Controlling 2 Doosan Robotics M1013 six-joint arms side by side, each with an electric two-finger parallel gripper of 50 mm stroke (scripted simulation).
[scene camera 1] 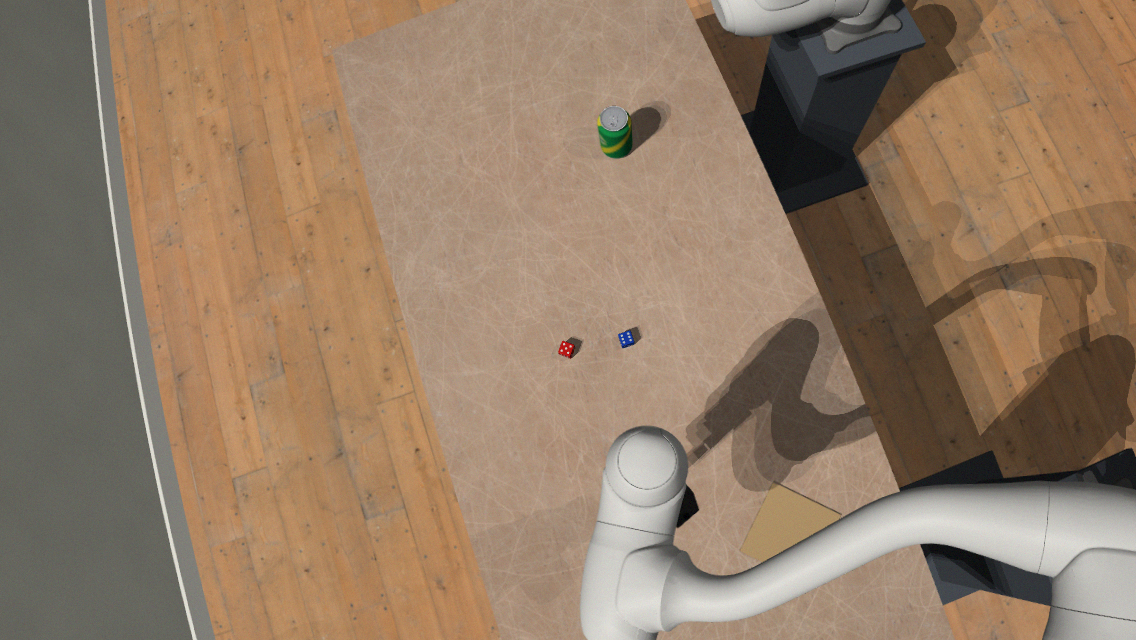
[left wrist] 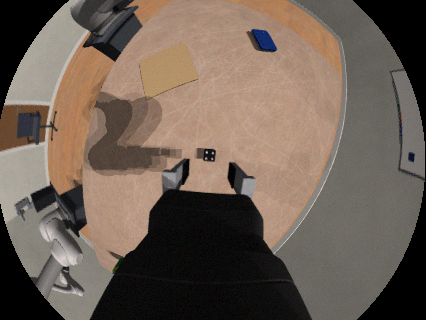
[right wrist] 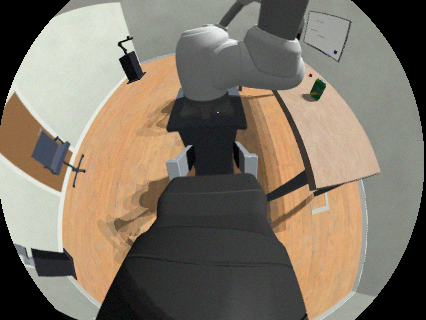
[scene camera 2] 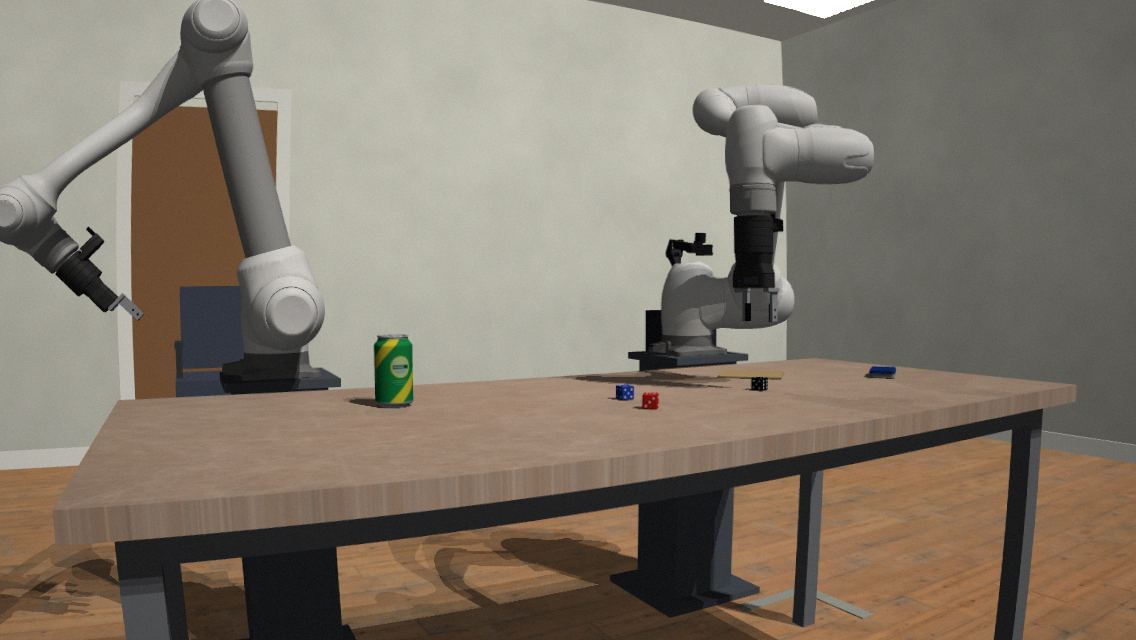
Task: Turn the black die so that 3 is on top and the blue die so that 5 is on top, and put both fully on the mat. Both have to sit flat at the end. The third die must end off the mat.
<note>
The pictures show: my left gripper, my right gripper and a tan mat.
My left gripper shows as well in the left wrist view. My right gripper is seen too in the right wrist view.
</note>
